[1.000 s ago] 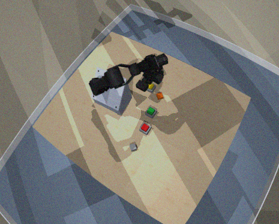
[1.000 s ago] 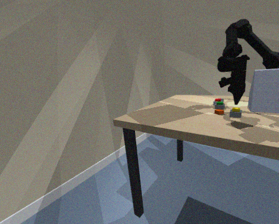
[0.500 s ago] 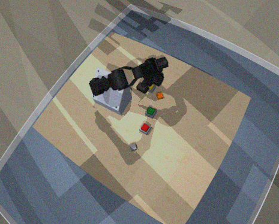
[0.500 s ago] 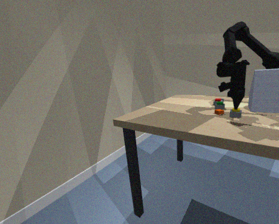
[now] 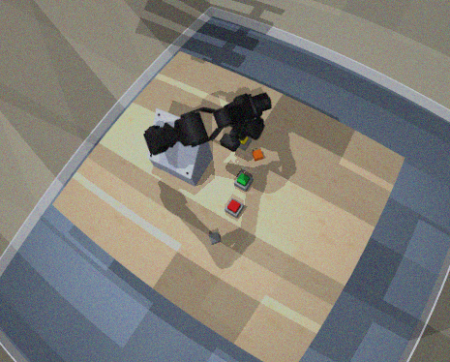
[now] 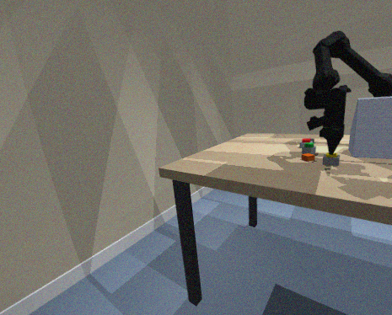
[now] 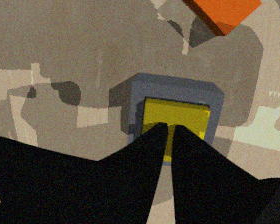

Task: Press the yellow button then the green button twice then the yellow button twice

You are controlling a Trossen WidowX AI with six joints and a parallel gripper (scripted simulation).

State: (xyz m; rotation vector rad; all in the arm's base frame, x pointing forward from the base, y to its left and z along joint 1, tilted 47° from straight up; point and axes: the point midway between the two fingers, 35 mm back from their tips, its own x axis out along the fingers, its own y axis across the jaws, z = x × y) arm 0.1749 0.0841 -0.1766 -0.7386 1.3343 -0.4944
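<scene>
Now: gripper tip 1 cm above the yellow button. Also, from my gripper tip: red button (13 cm ahead, 22 cm to the right); then orange block (8 cm ahead, 1 cm to the right, 2 cm below); then green button (10 cm ahead, 13 cm to the right).
</scene>
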